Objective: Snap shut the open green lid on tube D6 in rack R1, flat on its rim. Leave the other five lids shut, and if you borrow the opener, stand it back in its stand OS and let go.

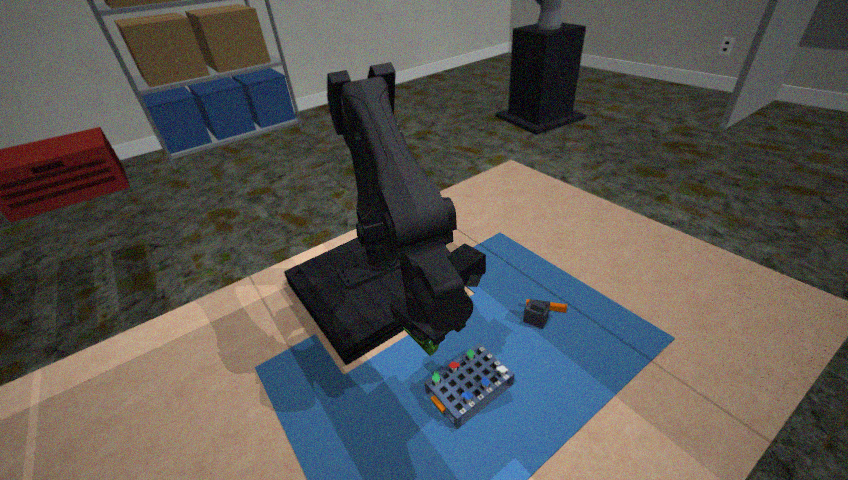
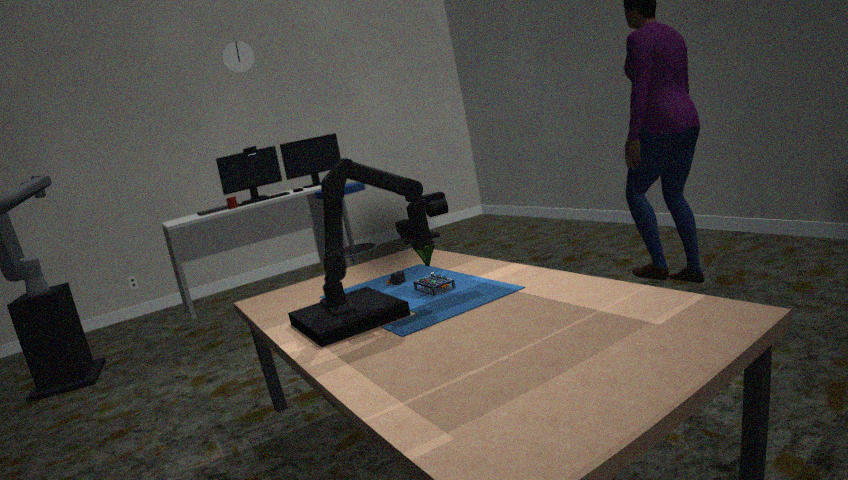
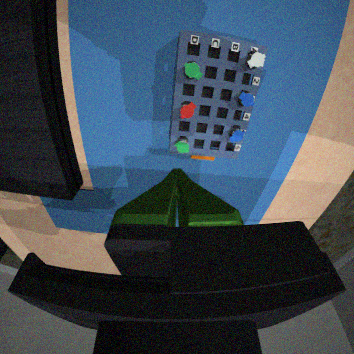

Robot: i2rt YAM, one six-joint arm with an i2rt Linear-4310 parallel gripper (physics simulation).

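Places are measured from the arm's base along level axes (x ahead, y left, z up), in centimetres.
Where they show: gripper, fingertip midpoint: (image 1: 432,352) (image 2: 427,265) (image 3: 176,174); arm's base, link origin: (image 1: 383,264) (image 2: 337,306).
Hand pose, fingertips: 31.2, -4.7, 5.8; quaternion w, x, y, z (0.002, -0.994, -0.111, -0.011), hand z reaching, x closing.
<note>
Things, the pixels of their top centre, and the offset from my fingertips, as dx, dy, dz. Level surfaces: height alone.
- rack R1, top centre: (image 3: 217,109) (image 1: 467,373) (image 2: 433,276) +3.1, +4.6, -5.3
- green-lidded tube D6, top centre: (image 3: 182,147) (image 1: 436,375) +0.7, -0.1, -5.3
- D2, top centre: (image 3: 192,70) (image 1: 470,353) -0.1, +7.5, -5.6
- D4, top centre: (image 3: 187,110) (image 1: 454,364) +0.3, +3.8, -5.6
- A3, top centre: (image 3: 246,99) (image 1: 485,381) +5.7, +6.4, -5.6
- A5, top centre: (image 3: 237,135) (image 1: 467,395) +6.3, +2.5, -5.6
- A1, top centre: (image 3: 256,59) (image 1: 502,368) +5.3, +10.1, -5.6
- small dark block, top centre: (image 1: 537,306) (image 2: 397,272) -2.4, +24.8, -5.8
- orange piece, top centre: (image 1: 546,302) -3.7, +28.7, -7.9
- blue mat, surface height: dz -9.8
The rack R1 (image 1: 457,421) (image 2: 434,292) (image 3: 175,95) lies on the blue mat. The green-lidded tube D6 (image 1: 436,377) (image 3: 182,146) sits in its corner by the orange strip; its lid's tilt is too small to tell. The other lids are green at D2 (image 1: 470,353) (image 3: 193,70), red at D4 (image 1: 454,365) (image 3: 187,110), blue at A3 (image 1: 486,381) (image 3: 246,98) and A5 (image 1: 467,394) (image 3: 237,135), and white at A1 (image 1: 502,369) (image 3: 256,59). My gripper (image 1: 432,352) (image 2: 427,263) (image 3: 176,174) is shut and empty, fingers together above the mat, off the row 6 end.
A small dark block (image 1: 536,315) (image 2: 397,277), seemingly stand OS, has an orange piece (image 1: 557,307) beside it on the blue mat (image 1: 618,350) (image 2: 476,295) (image 3: 120,150). Whether the opener is in it is unclear. The black arm base (image 1: 351,339) (image 2: 351,318) (image 3: 40,100) stands beside the mat.
</note>
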